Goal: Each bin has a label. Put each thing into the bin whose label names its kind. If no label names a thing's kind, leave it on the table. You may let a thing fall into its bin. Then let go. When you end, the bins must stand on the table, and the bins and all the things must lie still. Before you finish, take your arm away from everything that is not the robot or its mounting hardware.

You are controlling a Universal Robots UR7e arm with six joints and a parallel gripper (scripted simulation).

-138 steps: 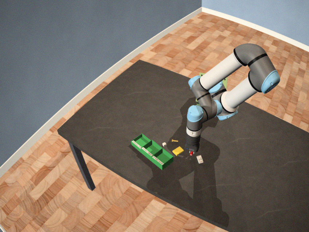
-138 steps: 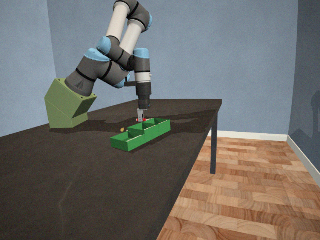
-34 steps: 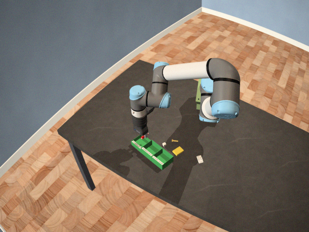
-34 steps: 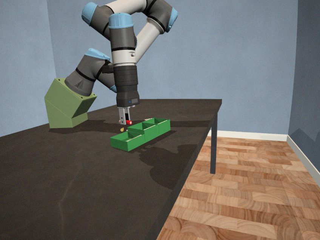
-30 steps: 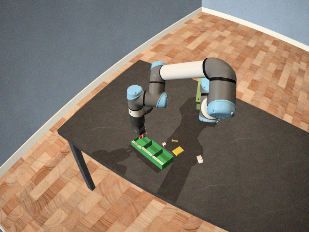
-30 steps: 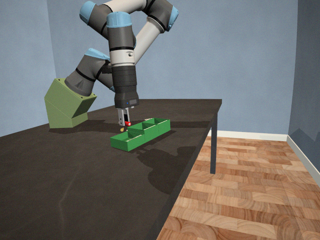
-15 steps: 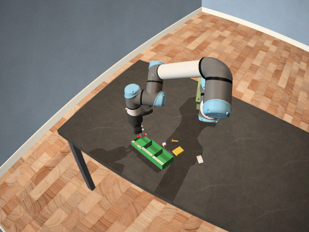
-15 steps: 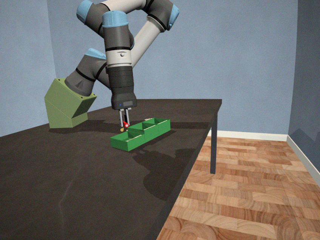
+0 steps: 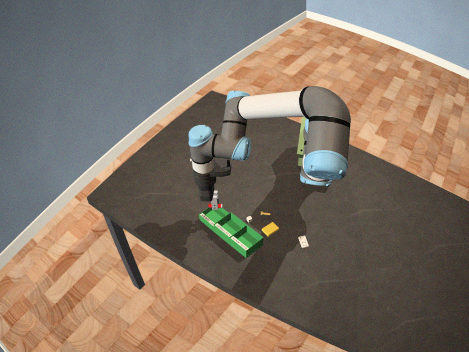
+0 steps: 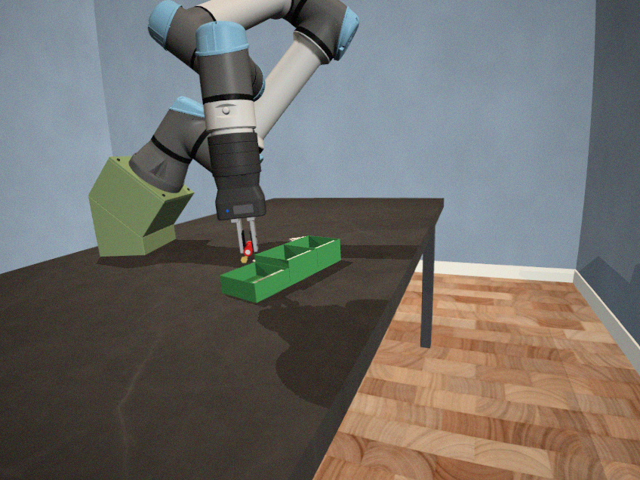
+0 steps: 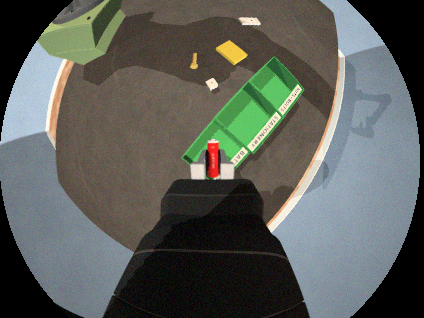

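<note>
The red battery lies 10 mm below my hand. From my hand the other things lie so: flat yellow block: 190 mm to the left, 90 mm behind, 80 mm below; then brass bolt: 130 mm behind, 120 mm to the left, 80 mm below; then white die: 100 mm to the left, 80 mm below, 70 mm behind.
</note>
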